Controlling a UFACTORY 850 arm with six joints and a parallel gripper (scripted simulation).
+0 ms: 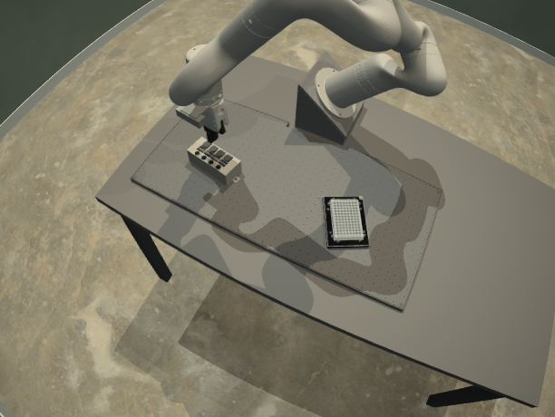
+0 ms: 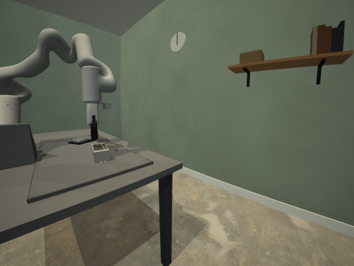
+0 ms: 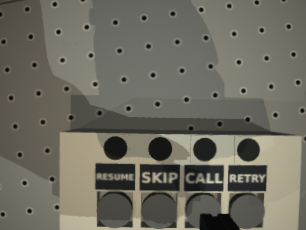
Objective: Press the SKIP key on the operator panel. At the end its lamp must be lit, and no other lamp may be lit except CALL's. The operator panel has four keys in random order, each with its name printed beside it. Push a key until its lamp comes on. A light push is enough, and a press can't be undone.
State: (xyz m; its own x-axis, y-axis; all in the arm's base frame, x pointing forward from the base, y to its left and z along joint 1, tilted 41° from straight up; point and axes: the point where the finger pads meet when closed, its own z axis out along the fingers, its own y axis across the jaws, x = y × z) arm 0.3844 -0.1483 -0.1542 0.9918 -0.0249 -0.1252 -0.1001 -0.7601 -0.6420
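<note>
The operator panel lies 10 mm ahead of my hand, 10 mm to the left of it and 80 mm below it.
</note>
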